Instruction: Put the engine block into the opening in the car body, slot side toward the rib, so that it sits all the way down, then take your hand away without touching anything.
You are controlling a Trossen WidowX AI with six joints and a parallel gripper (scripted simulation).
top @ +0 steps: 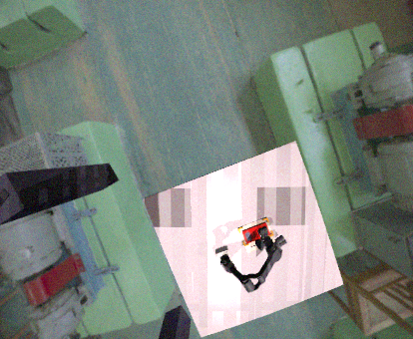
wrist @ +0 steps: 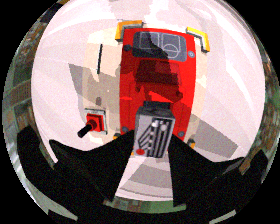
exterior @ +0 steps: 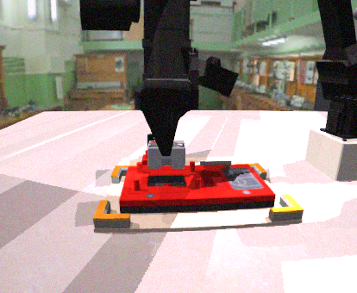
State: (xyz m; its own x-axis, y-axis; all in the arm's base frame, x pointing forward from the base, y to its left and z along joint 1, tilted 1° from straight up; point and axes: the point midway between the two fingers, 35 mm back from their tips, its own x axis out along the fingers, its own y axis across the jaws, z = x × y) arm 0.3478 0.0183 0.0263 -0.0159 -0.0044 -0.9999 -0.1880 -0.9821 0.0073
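Right now the engine block is 10 mm below my gripper tip.
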